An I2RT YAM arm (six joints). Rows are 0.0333 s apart.
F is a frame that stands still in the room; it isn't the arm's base.
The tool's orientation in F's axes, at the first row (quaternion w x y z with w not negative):
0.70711, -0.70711, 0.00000, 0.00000
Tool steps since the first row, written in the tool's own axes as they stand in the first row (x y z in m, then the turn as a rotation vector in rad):
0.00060, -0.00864, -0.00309, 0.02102, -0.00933, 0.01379
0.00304, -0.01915, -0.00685, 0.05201, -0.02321, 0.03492
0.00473, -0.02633, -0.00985, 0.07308, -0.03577, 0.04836
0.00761, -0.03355, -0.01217, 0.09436, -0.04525, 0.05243
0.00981, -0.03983, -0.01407, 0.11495, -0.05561, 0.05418
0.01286, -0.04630, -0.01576, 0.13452, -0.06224, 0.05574
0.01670, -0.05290, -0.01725, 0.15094, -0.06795, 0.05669
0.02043, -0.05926, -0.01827, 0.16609, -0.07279, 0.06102
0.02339, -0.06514, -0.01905, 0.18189, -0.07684, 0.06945
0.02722, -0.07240, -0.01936, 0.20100, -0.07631, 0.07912
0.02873, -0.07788, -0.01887, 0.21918, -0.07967, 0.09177
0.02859, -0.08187, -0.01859, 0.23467, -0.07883, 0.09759
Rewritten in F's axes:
0.00060, -0.00309, 0.00864, 0.02102, 0.01379, 0.00933
0.00304, -0.00685, 0.01915, 0.05201, 0.03492, 0.02321
0.00473, -0.00985, 0.02633, 0.07308, 0.04836, 0.03577
0.00761, -0.01217, 0.03355, 0.09436, 0.05243, 0.04525
0.00981, -0.01407, 0.03983, 0.11495, 0.05418, 0.05561
0.01286, -0.01576, 0.04630, 0.13452, 0.05574, 0.06224
0.01670, -0.01725, 0.05290, 0.15094, 0.05669, 0.06795
0.02043, -0.01827, 0.05926, 0.16609, 0.06102, 0.07279
0.02339, -0.01905, 0.06514, 0.18189, 0.06945, 0.07684
0.02722, -0.01936, 0.07240, 0.20100, 0.07912, 0.07631
0.02873, -0.01887, 0.07788, 0.21918, 0.09177, 0.07967
0.02859, -0.01859, 0.08187, 0.23467, 0.09759, 0.07883

